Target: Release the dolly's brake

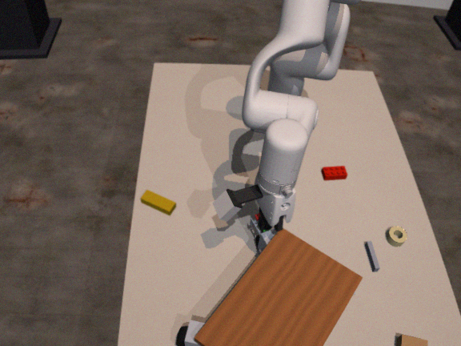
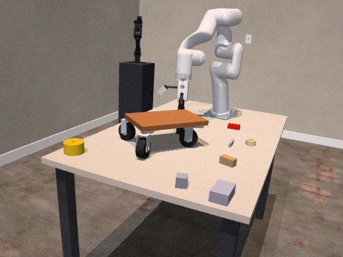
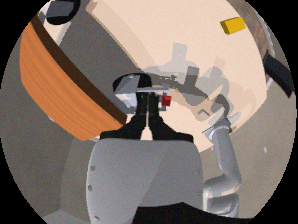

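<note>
The caster brake pedal is 3 cm below my hand, 1 cm to the right of it and 1 cm behind it. The rest, counted from my hand: yellow block: 25 cm to the right, 12 cm behind, 10 cm below; then red brick: 23 cm to the left, 21 cm behind, 9 cm below; then grey bar: 27 cm to the left, 10 cm below, 5 cm ahead.
</note>
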